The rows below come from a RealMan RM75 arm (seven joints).
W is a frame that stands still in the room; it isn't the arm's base.
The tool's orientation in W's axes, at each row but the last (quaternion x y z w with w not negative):
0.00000, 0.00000, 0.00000, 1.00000
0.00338, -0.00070, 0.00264, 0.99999
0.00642, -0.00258, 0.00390, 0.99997
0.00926, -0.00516, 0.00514, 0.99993
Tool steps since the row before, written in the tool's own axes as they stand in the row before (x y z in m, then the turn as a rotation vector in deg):
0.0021, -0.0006, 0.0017, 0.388, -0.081, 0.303
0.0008, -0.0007, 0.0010, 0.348, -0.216, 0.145
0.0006, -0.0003, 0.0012, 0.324, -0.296, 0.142
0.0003, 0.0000, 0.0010, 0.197, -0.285, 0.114
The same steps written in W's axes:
0.0021, -0.0006, 0.0017, 0.388, -0.081, 0.303
0.0008, -0.0007, 0.0010, 0.349, -0.215, 0.144
0.0006, -0.0003, 0.0012, 0.326, -0.295, 0.140
0.0003, 0.0000, 0.0010, 0.199, -0.285, 0.111

